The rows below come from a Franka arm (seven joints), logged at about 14 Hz.
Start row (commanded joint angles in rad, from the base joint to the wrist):
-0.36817, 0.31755, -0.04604, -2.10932, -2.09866, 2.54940, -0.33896
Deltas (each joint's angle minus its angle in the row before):
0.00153, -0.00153, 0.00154, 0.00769, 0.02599, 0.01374, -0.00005
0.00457, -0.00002, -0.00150, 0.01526, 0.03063, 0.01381, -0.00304
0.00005, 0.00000, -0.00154, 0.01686, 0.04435, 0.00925, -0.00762
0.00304, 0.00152, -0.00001, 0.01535, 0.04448, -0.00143, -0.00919
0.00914, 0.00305, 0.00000, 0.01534, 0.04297, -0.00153, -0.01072
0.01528, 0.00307, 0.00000, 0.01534, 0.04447, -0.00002, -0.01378
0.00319, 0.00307, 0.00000, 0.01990, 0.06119, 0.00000, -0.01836
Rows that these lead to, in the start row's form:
-0.36664, 0.31602, -0.04450, -2.10163, -2.07267, 2.56314, -0.33901
-0.36207, 0.31600, -0.04600, -2.08637, -2.04204, 2.57695, -0.34205
-0.36202, 0.31600, -0.04754, -2.06951, -1.99769, 2.58620, -0.34967
-0.35898, 0.31752, -0.04755, -2.05416, -1.95321, 2.58477, -0.35886
-0.34984, 0.32057, -0.04755, -2.03882, -1.91024, 2.58324, -0.36958
-0.33456, 0.32364, -0.04755, -2.02348, -1.86577, 2.58322, -0.38336
-0.33137, 0.32671, -0.04755, -2.00358, -1.80458, 2.58322, -0.40172

